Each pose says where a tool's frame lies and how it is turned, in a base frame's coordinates. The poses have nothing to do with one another.
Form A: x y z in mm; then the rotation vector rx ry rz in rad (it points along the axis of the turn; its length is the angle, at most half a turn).
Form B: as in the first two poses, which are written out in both.
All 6 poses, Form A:
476, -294, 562, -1.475, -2.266, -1.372
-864, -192, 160, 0.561, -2.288, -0.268
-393, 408, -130, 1.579, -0.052, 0.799
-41, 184, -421, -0.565, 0.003, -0.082
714, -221, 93, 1.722, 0.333, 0.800
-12, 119, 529, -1.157, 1.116, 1.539
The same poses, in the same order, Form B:
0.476, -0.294, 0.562, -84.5, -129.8, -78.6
-0.864, -0.192, 0.160, 32.1, -131.1, -15.4
-0.393, 0.408, -0.130, 90.5, -3.0, 45.8
-0.041, 0.184, -0.421, -32.4, 0.2, -4.7
0.714, -0.221, 0.093, 98.7, 19.1, 45.8
-0.012, 0.119, 0.529, -66.3, 63.9, 88.2

